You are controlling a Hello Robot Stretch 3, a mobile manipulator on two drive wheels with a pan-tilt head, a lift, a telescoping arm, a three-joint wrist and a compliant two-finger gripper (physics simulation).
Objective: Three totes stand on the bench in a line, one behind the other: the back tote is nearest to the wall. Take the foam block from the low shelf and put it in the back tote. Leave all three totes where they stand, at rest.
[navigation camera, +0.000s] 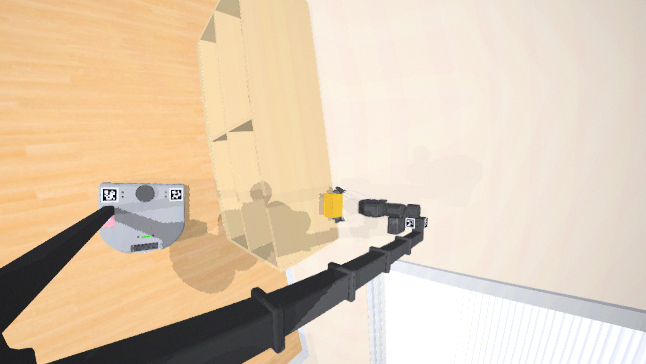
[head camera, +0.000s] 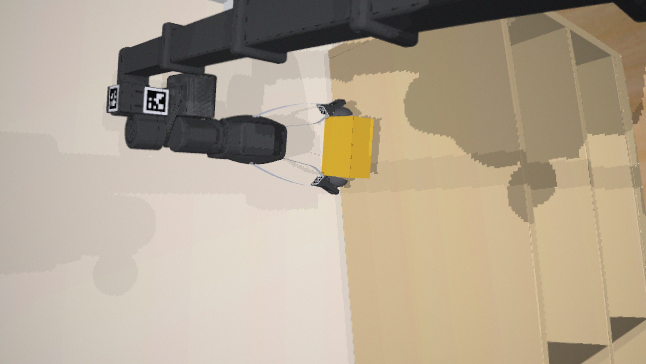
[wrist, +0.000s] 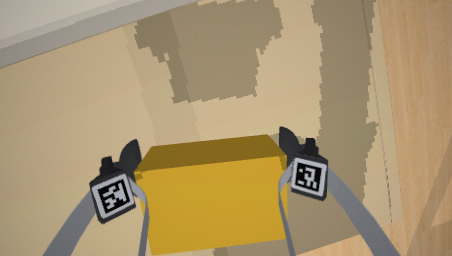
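Where they show: gripper, fingertip midpoint: (head camera: 346,147) (wrist: 211,151); robot's base, link origin: (navigation camera: 145,192).
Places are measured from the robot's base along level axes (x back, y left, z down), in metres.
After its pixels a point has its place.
Observation:
The foam block, a yellow box (head camera: 347,147) @[z -0.759, x 0.020, y -0.575 m] (navigation camera: 333,205) @[z -0.759, x 0.019, y -0.572 m] (wrist: 215,205) @[z -0.759, x 0.021, y -0.600 m], is between the two fingertips of my gripper (head camera: 334,148) @[z -0.717, x 0.022, y -0.620 m] (navigation camera: 339,205) @[z -0.717, x 0.022, y -0.620 m] (wrist: 211,151) @[z -0.717, x 0.022, y -0.620 m]. The gripper is shut on it, with one fingertip against each end. The block is held over the wall-side edge of the low shelf (head camera: 430,275) @[z -0.611, x -0.174, y -0.516 m] (navigation camera: 285,100) @[z -0.610, x -0.395, y -0.441 m] (wrist: 60,105) @[z -0.610, x -0.147, y -0.657 m], a pale wooden unit with open compartments. In the head view the block overlaps the line of that edge. The height of the block above the shelf top is hard to tell. The three totes and the bench do not show in these views.
My telescoping arm (head camera: 300,30) @[z -1.069, x 0.087, y -0.316 m] (navigation camera: 215,312) @[z -1.037, x 0.081, y -0.059 m] reaches across beside the shelf's near end. My grey base (navigation camera: 170,215) @[z -0.160, x 0.100, y -0.105 m] stands on the wooden floor (navigation camera: 100,100) @[z -0.001, x -0.432, y 0.213 m] in front of the shelf. A pale wall (head camera: 175,300) @[z -0.943, x -0.223, y -0.732 m] (navigation camera: 475,100) @[z -1.223, x -0.329, y -0.711 m] rises behind. A white ribbed panel (navigation camera: 500,320) @[z -1.323, x 0.420, y -0.858 m] is at the lower right.

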